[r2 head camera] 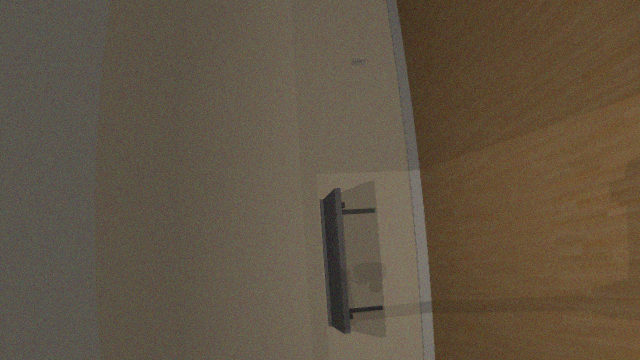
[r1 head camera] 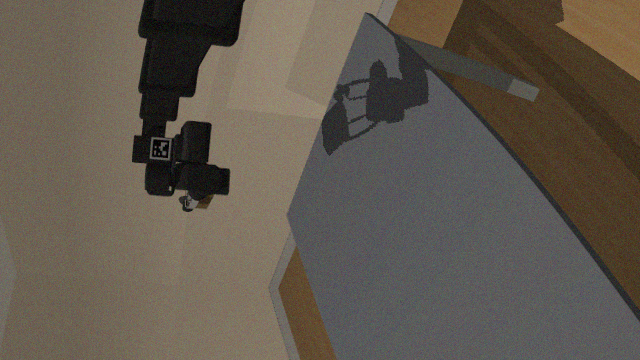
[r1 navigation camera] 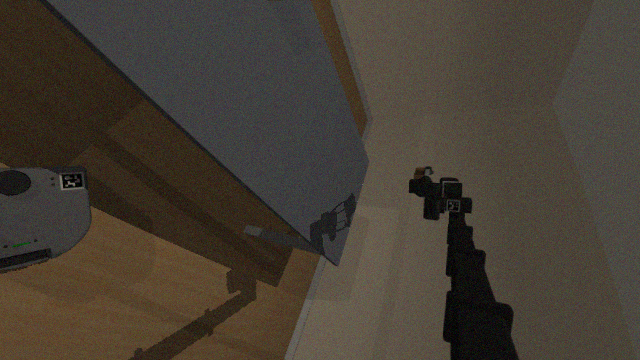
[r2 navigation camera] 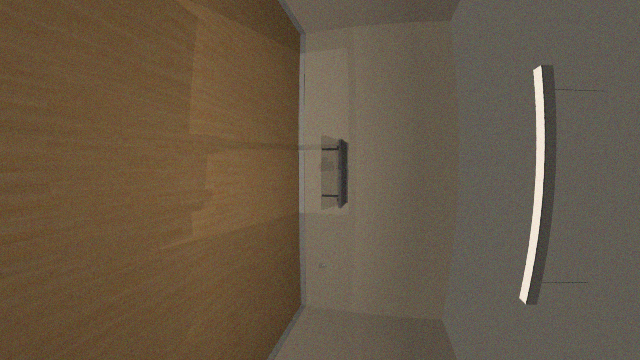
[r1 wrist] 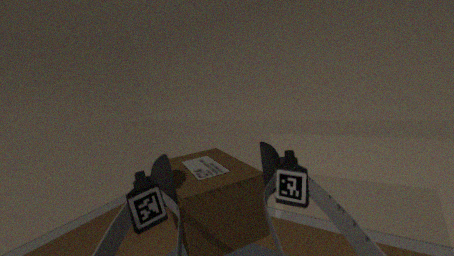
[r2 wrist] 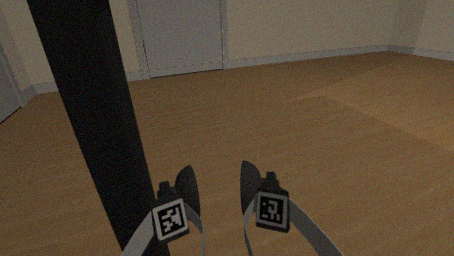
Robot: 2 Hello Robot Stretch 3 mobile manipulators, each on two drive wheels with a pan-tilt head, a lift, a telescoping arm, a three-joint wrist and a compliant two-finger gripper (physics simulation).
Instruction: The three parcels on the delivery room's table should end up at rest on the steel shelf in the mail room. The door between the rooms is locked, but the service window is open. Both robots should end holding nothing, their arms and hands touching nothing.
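A brown parcel with a white label (r1 head camera: pixel 205 201) (r1 navigation camera: pixel 419 173) (r1 wrist: pixel 222 210) is held between the fingers of r1's gripper (r1 head camera: pixel 195 201) (r1 navigation camera: pixel 424 172) (r1 wrist: pixel 216 167), raised in the air past the corner of the grey-blue table (r1 head camera: pixel 425 225) (r1 navigation camera: pixel 225 110). The other two parcels and the service window do not show. The dark steel shelf (r2 head camera: pixel 336 260) (r2 navigation camera: pixel 343 172) is mounted on a wall in r2's head and navigation views; no parcel shows on it. r2's gripper (r2 wrist: pixel 220 187) has its fingertips apart with nothing between them, above the wooden floor.
A table leg (r1 head camera: pixel 492 77) (r1 navigation camera: pixel 275 237) stands under the table's corner. A grey robot base (r1 navigation camera: pixel 45 215) is at the left in r1's navigation view. A black post (r2 wrist: pixel 95 115) rises beside r2's gripper. A grey door (r2 wrist: pixel 180 35) is in the far wall. A lamp (r2 navigation camera: pixel 540 185) hangs overhead.
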